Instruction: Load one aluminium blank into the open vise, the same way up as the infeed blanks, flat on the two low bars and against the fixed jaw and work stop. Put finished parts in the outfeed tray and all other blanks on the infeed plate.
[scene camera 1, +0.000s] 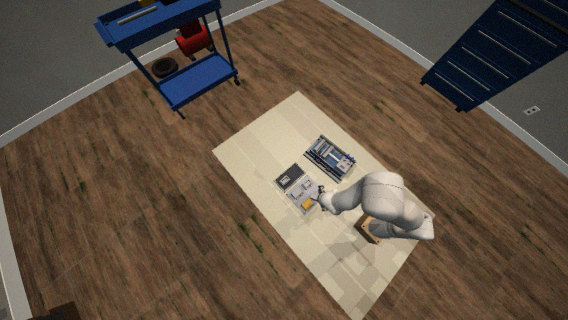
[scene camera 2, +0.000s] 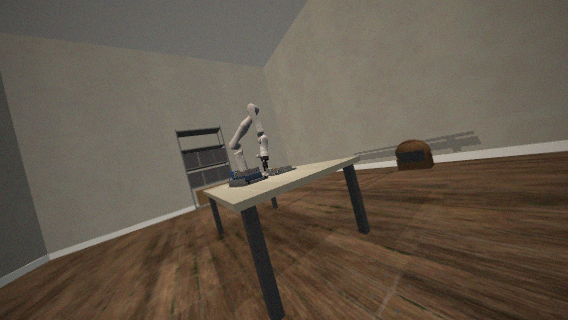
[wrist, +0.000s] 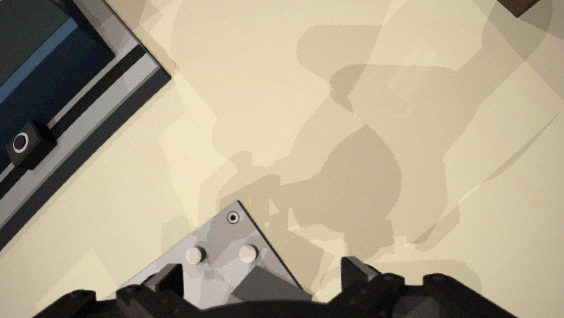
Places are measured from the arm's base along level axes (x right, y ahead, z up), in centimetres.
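Where they show: gripper, fingertip midpoint: (scene camera 2: 266, 172) (wrist: 263, 279); arm's base, link origin: (scene camera 1: 376, 227) (scene camera 2: 243, 170).
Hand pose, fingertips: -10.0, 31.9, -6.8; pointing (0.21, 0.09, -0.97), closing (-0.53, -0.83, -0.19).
Note:
Each offset is from my fingertips to the top centre of the thing, as dx, dy, dz. "pt": to the spot under its first point.
My gripper (scene camera 1: 320, 194) (scene camera 2: 265, 168) (wrist: 263, 279) is open and empty, above the edge of the grey infeed plate {-4.9, +7.5, -2.1} (scene camera 1: 304, 211) (wrist: 220, 235). In the wrist view, a dark grey block face {pt -0.4, -0.3, +0.5} (wrist: 270, 285) shows on the plate between the fingertips, partly hidden by the gripper, beside two pale pins (wrist: 194, 255) (wrist: 248, 253). In scene camera 1, the plate also bears grey pieces and an orange block {-9.2, +2.6, +1.5} (scene camera 1: 307, 204). The dark outfeed tray (scene camera 1: 296, 172) holds a light grey piece {-9.9, +22.3, +1.2} (scene camera 1: 284, 180). The blue and grey vise {+23.1, +14.7, +7.0} (scene camera 1: 330, 157) (scene camera 2: 246, 176) (wrist: 55, 82) stands nearby; its seat is too small to judge.
The vise's base edge {pt +14.9, +4.8, -1.8} (wrist: 105, 130) with a black clamp block {pt +15.9, +9.0, +0.7} (wrist: 31, 144) lies left in the wrist view. The arm stands on a wooden base (scene camera 1: 369, 231) on the pale table (scene camera 1: 260, 137) (scene camera 2: 300, 181). A blue cart (scene camera 1: 197, 80) and blue drawer cabinet (scene camera 1: 480, 60) stand away from the table.

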